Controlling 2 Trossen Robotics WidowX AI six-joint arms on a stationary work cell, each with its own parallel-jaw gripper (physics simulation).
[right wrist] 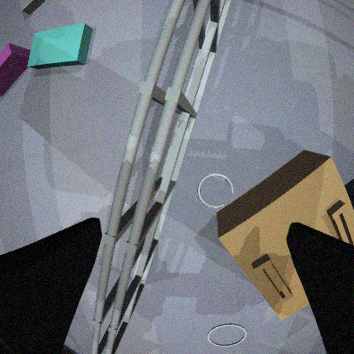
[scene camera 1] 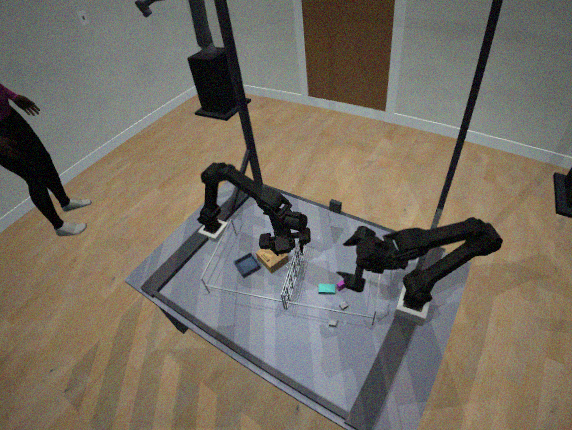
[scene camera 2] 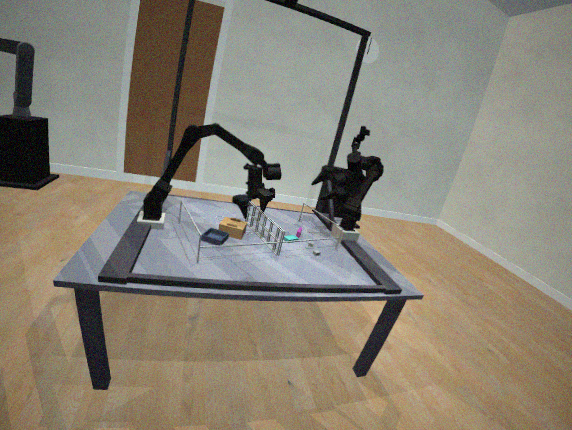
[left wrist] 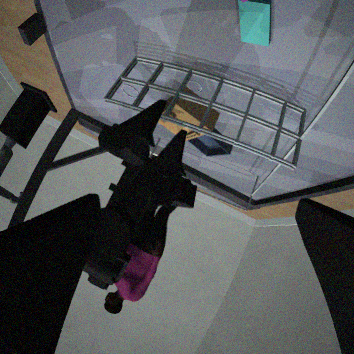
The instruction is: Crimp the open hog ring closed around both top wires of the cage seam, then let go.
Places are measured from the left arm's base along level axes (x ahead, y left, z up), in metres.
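Where they show: left gripper, between the fingertips: (scene camera 1: 340,258) (scene camera 2: 315,191) (left wrist: 203,207); right gripper, between the fingertips: (right wrist: 198,232) (scene camera 1: 289,253) (scene camera 2: 254,216) (left wrist: 174,116); left arm's base, origin of its link: (scene camera 1: 414,301) (scene camera 2: 346,228); right arm's base, origin of its link: (scene camera 1: 212,227) (scene camera 2: 151,216).
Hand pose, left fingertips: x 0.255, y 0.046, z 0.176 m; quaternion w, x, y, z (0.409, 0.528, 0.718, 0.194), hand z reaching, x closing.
Observation:
Things, the pixels of their top centre, and the offset from my left fingertips. "*": a spot on its surface instead.
- cage seam, a spot on its surface: (left wrist: 215,106) (scene camera 2: 264,227) * dx +0.187, dy -0.007, dz -0.181 m
- open hog ring, centre of its top: (right wrist: 215,190) dx +0.232, dy -0.056, dz -0.235 m
- closed-looking ring, centre of its top: (right wrist: 226,335) dx +0.337, dy -0.193, dz -0.235 m
- tan box, centre of its top: (right wrist: 312,259) (left wrist: 178,127) (scene camera 1: 271,252) (scene camera 2: 234,221) dx +0.306, dy -0.052, dz -0.184 m
- dark blue tray, centre of its top: (left wrist: 206,145) (scene camera 2: 215,233) (scene camera 1: 246,263) dx +0.386, dy +0.016, dz -0.212 m
- teal block, centre of its top: (right wrist: 53,44) (left wrist: 254,23) (scene camera 1: 326,288) (scene camera 2: 291,237) dx +0.051, dy -0.009, dz -0.222 m
- magenta block, centre of its top: (scene camera 1: 344,281) dx -0.002, dy -0.050, dz -0.202 m
The cage seam (scene camera 1: 292,280) (scene camera 2: 265,227) (left wrist: 215,106) is an upright grey wire lattice. In the right wrist view, its two top wires, one at left (right wrist: 128,160) and one at right (right wrist: 155,160), run side by side. An open hog ring (right wrist: 199,191) shows right of them beside the tan box, its gap facing lower right, apparently on the table. A closed-looking ring (right wrist: 208,335) shows below it. My right gripper (scene camera 1: 291,247) (scene camera 2: 254,212) (left wrist: 174,116) (right wrist: 198,232) is open above the seam's far end. My left gripper (scene camera 1: 345,259) (scene camera 2: 320,190) (left wrist: 203,207) is open, right of the seam.
The tan box (scene camera 1: 272,260) (scene camera 2: 233,227) (right wrist: 260,240) and a dark blue tray (scene camera 1: 241,272) (scene camera 2: 215,243) are left of the seam. A teal block (scene camera 1: 326,288) (right wrist: 60,45), a magenta block (scene camera 1: 341,285) (right wrist: 11,65) and two small grey pieces are right of it. Thin rods extend from the seam.

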